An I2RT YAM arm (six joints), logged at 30 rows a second.
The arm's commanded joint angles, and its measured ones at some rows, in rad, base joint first. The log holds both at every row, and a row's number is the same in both.
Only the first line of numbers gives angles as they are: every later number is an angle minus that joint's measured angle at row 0.
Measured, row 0:
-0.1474 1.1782 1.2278 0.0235 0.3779 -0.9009
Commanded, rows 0 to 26:
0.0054 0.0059 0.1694 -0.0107 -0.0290 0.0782
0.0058 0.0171 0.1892 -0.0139 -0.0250 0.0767
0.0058 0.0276 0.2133 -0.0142 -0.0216 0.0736
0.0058 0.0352 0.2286 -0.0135 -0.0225 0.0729
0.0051 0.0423 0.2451 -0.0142 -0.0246 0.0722
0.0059 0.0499 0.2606 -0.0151 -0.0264 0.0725
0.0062 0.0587 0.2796 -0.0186 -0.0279 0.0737
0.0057 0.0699 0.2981 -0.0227 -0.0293 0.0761
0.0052 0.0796 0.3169 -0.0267 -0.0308 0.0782
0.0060 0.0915 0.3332 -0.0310 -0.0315 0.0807
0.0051 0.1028 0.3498 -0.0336 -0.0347 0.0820
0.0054 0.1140 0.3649 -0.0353 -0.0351 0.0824
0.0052 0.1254 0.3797 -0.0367 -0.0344 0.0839
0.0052 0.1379 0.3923 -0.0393 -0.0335 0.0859
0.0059 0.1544 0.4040 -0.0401 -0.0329 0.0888
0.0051 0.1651 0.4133 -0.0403 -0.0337 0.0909
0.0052 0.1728 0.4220 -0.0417 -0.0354 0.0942
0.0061 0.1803 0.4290 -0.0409 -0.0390 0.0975
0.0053 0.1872 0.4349 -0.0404 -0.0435 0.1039
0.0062 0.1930 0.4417 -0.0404 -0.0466 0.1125
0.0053 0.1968 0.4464 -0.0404 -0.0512 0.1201
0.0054 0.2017 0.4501 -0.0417 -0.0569 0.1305
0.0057 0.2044 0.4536 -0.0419 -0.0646 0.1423
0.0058 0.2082 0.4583 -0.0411 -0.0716 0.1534
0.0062 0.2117 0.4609 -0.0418 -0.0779 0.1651
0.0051 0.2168 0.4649 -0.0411 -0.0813 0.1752
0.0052 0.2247 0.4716 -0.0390 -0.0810 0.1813
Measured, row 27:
0.0003 0.2205 0.4036 -0.0668 -0.0573 0.1175
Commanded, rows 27 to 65:
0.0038 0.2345 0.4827 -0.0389 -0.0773 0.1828
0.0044 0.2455 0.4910 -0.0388 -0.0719 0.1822
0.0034 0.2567 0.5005 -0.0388 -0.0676 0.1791
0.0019 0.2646 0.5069 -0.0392 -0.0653 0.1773
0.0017 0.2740 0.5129 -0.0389 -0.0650 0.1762
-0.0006 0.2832 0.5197 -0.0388 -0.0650 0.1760
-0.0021 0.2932 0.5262 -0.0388 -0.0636 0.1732
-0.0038 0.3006 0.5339 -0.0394 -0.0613 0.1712
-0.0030 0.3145 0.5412 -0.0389 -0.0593 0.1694
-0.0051 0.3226 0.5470 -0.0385 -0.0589 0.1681
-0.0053 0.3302 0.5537 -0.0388 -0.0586 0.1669
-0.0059 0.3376 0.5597 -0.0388 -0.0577 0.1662
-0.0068 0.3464 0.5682 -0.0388 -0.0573 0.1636
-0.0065 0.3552 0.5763 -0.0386 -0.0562 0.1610
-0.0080 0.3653 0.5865 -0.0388 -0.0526 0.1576
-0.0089 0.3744 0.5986 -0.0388 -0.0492 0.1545
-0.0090 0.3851 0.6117 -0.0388 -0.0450 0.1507
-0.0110 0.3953 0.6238 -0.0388 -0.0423 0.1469
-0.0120 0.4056 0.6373 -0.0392 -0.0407 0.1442
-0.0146 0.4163 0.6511 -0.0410 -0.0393 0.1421
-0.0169 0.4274 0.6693 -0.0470 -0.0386 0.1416
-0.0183 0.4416 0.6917 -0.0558 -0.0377 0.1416
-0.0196 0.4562 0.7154 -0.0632 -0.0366 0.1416
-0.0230 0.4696 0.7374 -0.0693 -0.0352 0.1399
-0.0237 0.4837 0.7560 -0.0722 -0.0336 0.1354
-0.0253 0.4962 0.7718 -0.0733 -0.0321 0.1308
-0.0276 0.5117 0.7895 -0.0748 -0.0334 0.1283
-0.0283 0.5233 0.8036 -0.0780 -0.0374 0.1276
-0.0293 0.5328 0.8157 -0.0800 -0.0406 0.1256
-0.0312 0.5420 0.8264 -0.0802 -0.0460 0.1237
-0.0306 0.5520 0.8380 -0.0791 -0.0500 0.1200
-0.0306 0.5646 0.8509 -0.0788 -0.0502 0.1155
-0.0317 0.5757 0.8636 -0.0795 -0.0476 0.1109
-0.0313 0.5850 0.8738 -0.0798 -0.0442 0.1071
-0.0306 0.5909 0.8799 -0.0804 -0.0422 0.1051
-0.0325 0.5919 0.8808 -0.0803 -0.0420 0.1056
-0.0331 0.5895 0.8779 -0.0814 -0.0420 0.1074
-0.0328 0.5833 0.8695 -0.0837 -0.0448 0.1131
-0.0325 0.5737 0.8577 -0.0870 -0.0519 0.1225
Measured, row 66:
-0.0294 0.5932 0.8278 -0.0985 -0.0527 0.1187
